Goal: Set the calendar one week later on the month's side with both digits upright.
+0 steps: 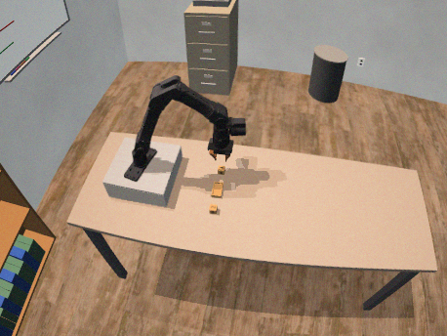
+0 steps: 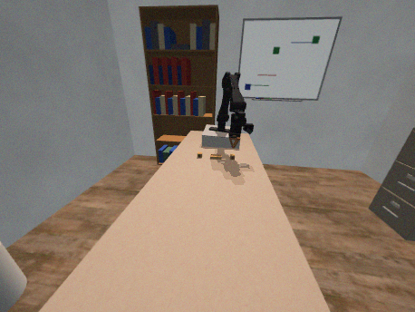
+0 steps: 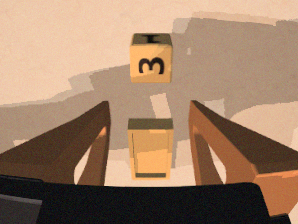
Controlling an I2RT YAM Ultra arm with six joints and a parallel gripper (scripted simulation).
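Right now the wooden digit cube is 80 mm below my hand. Round my hand: calendar tray (20 mm ahead, 100 mm to the right, 80 mm below).
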